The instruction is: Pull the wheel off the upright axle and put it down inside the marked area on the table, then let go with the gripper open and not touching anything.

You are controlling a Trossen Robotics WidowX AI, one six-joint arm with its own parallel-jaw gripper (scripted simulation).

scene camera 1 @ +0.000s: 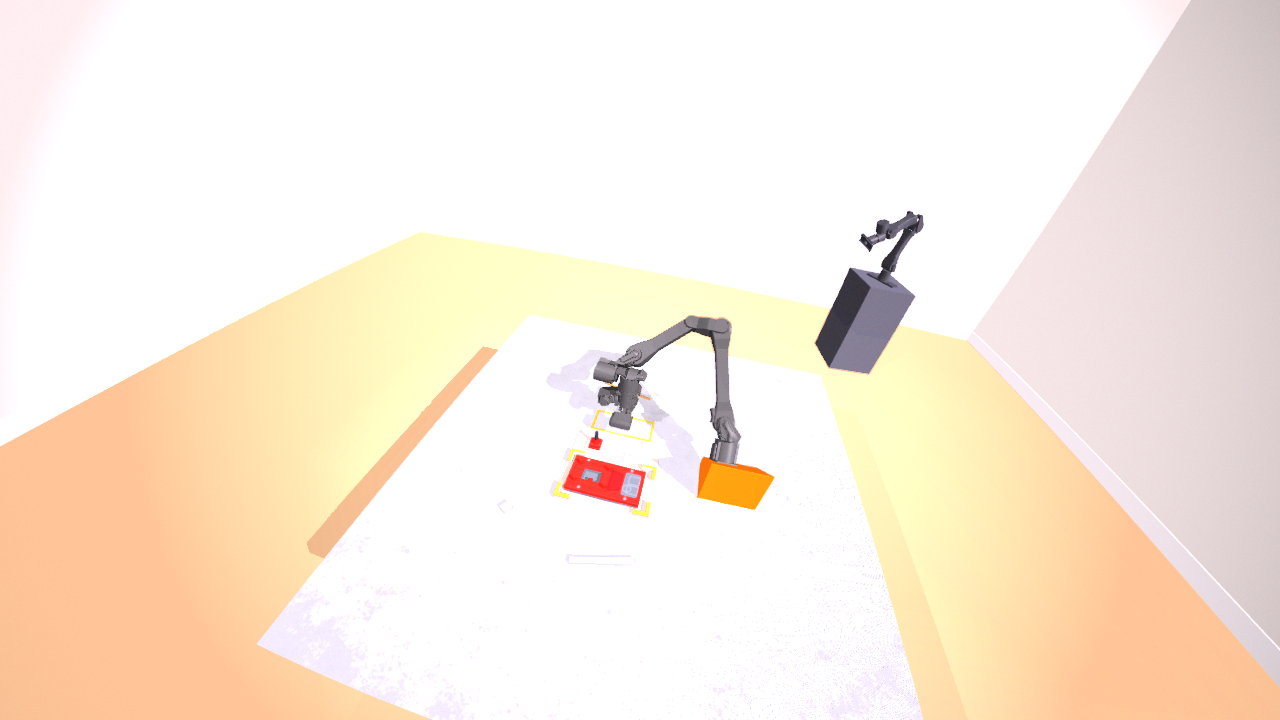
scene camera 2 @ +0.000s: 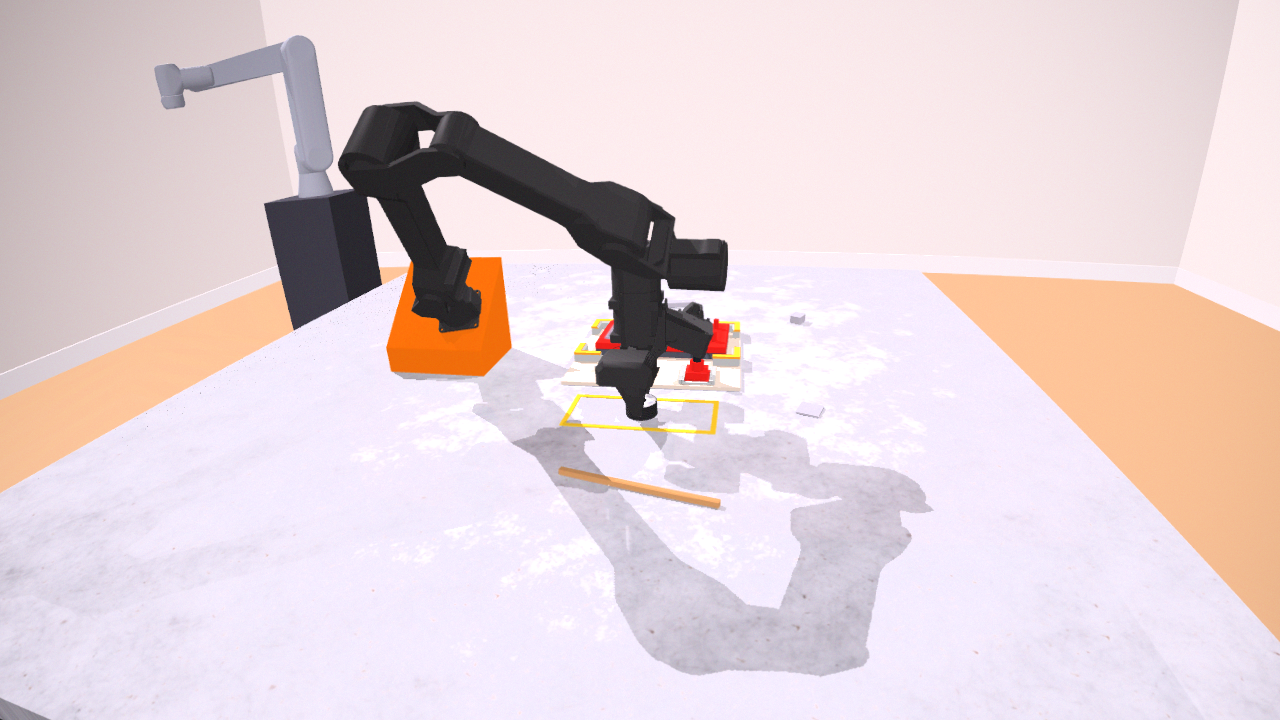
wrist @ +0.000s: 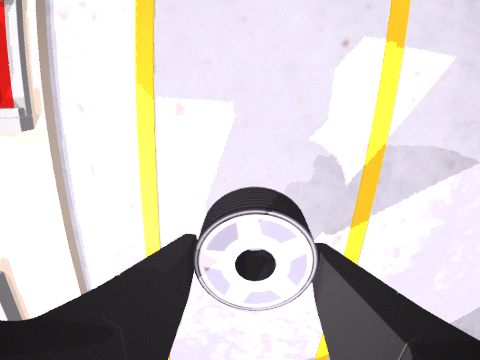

my gripper: holds a wheel (wrist: 254, 217)
